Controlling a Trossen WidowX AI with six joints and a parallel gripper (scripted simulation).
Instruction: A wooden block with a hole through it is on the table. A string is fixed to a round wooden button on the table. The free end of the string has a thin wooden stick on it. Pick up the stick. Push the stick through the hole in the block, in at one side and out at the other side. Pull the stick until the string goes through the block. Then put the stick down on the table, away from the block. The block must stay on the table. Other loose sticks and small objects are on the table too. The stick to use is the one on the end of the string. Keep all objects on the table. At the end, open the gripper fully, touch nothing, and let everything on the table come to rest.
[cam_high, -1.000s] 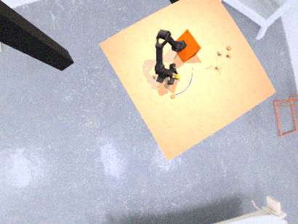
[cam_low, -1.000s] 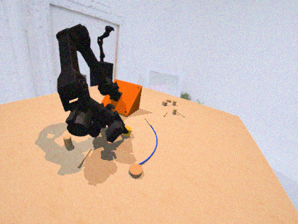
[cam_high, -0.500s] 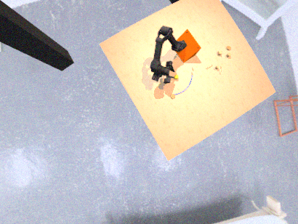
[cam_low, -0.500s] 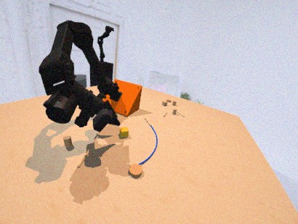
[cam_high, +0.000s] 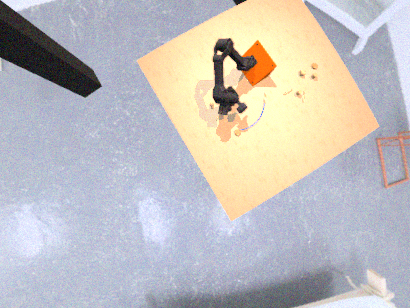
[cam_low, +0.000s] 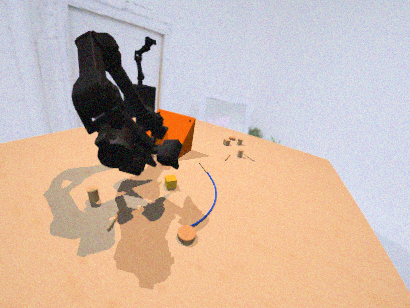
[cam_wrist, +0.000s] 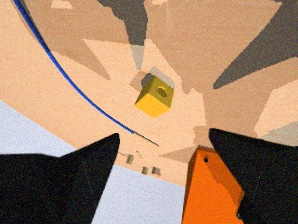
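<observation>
My gripper tip is now 20 mm short of the yellow wooden block and 40 mm above it. From my gripper tip the other things lie so: loose stick: 190 mm to the right, 60 mm below; round wooden button: 150 mm ahead, 120 mm to the right, 50 mm below; short wooden cylinder: 100 mm behind, 170 mm to the right, 40 mm below.
</observation>
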